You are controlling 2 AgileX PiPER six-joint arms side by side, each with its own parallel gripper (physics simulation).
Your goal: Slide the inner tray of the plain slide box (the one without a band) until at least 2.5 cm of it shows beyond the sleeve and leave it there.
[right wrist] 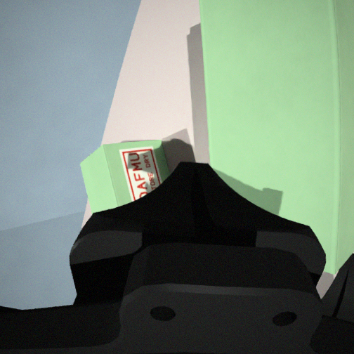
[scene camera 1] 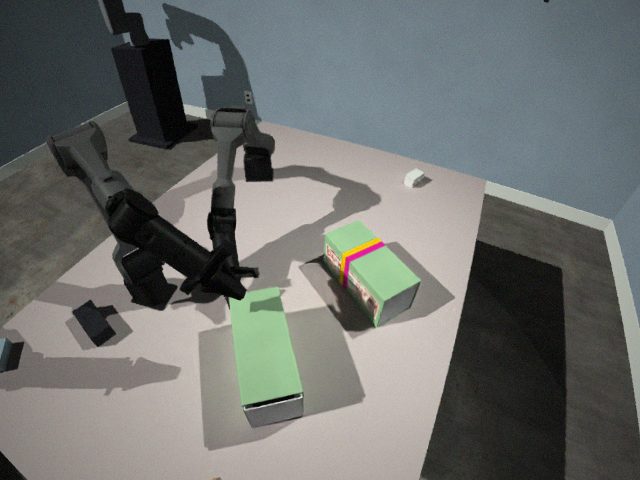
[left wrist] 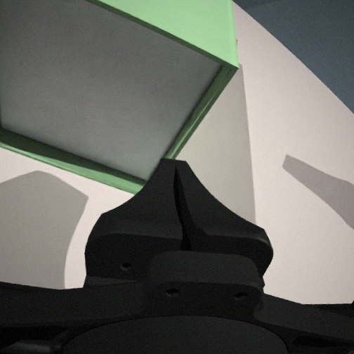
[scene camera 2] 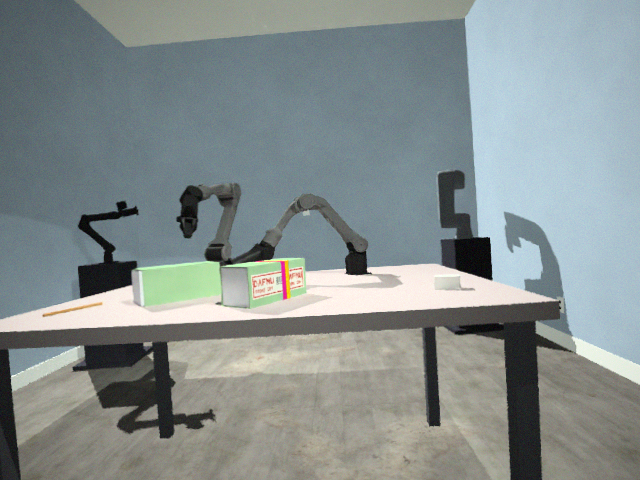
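Observation:
The plain green slide box (scene camera 1: 266,346) (scene camera 2: 178,284) (left wrist: 200,25) (right wrist: 270,100) lies on the table. Its grey-white inner tray (scene camera 1: 273,411) (scene camera 2: 138,288) (left wrist: 100,85) sticks out slightly at the box's near end in scene camera 1. At the other end, in the left wrist view, the tray face sits slightly inside the sleeve's rim. My left gripper (left wrist: 171,175) is shut and empty, its tips at the lower right corner of that end; its tips are hidden in both scene views. My right gripper (scene camera 1: 241,295) (scene camera 2: 187,233) (right wrist: 192,181) is shut and empty, above the same end of the box.
A green box with a yellow and magenta band (scene camera 1: 392,276) (scene camera 2: 263,285) (right wrist: 110,175) lies beside the plain box. A small white block (scene camera 1: 413,178) (scene camera 2: 447,282) and a dark block (scene camera 1: 94,322) are on the table. An orange stick (scene camera 2: 72,309) lies near the table's edge.

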